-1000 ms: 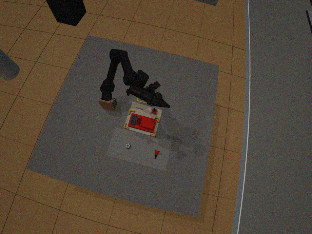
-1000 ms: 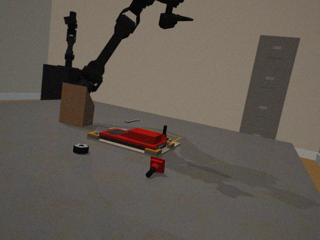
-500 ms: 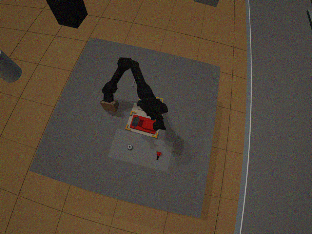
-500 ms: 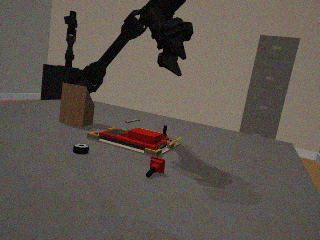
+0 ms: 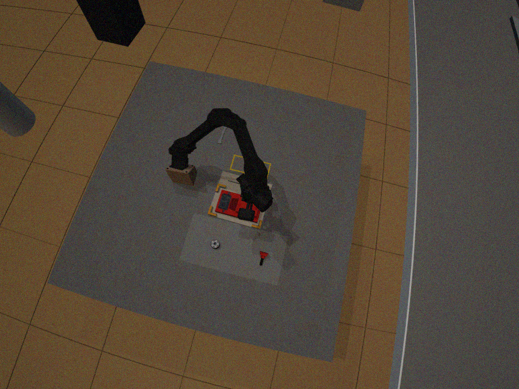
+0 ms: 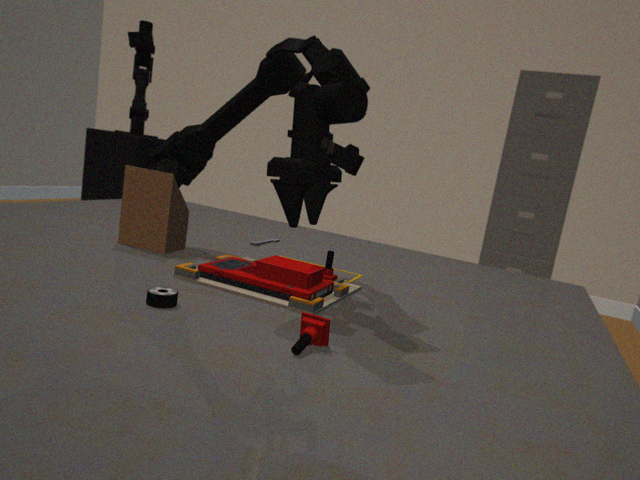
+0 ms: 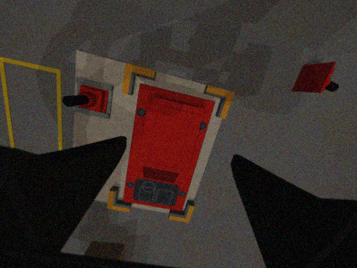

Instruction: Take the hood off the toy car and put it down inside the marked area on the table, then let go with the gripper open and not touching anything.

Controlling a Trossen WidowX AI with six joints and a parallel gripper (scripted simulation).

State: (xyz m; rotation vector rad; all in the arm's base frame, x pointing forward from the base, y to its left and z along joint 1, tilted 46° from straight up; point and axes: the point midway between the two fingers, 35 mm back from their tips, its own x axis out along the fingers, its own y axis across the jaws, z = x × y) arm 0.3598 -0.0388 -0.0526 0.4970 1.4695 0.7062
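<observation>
My gripper tip is 80 mm above the red hood, 20 mm past it and 10 mm to the right of it. Round my gripper tip: black wheel (190 mm to the right, 110 mm below, 100 mm behind).
</observation>
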